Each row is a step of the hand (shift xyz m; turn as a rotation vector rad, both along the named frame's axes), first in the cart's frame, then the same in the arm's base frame.
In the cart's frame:
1: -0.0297 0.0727 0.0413 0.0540 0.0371 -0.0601
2: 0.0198 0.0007 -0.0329 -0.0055 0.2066 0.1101
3: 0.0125 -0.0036 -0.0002 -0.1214 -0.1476 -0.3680
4: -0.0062 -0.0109 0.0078 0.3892 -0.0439 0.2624
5: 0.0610 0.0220 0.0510 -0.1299 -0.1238 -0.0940
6: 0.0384 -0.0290 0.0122 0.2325 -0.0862 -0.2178
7: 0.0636 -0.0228 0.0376 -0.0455 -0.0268 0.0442
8: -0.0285 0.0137 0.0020 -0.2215 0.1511 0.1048
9: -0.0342 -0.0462 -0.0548 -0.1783 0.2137 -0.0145
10: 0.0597 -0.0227 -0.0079 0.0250 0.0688 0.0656
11: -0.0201 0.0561 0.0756 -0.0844 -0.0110 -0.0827
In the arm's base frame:
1: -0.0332 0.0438 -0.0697 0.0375 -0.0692 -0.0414
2: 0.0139 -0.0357 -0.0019 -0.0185 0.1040 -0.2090
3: 0.0127 -0.0022 0.0018 -0.1556 -0.3387 0.1817
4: -0.0032 0.0090 0.0113 0.4284 0.1951 -0.0254
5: 0.0644 0.0396 -0.0330 -0.1234 -0.0678 0.1456
6: 0.0438 0.0064 0.0226 0.2047 -0.2511 0.0630
7: 0.0715 0.0271 0.0116 -0.0333 0.0518 0.0308
8: -0.0295 0.0064 -0.0096 -0.2218 0.1362 -0.1230
9: -0.0353 -0.0471 0.0533 -0.2082 0.0098 -0.1851
10: 0.0604 -0.0171 0.0143 0.0247 0.0587 -0.0749
11: -0.0158 0.0764 -0.0564 -0.0940 -0.0672 0.0271

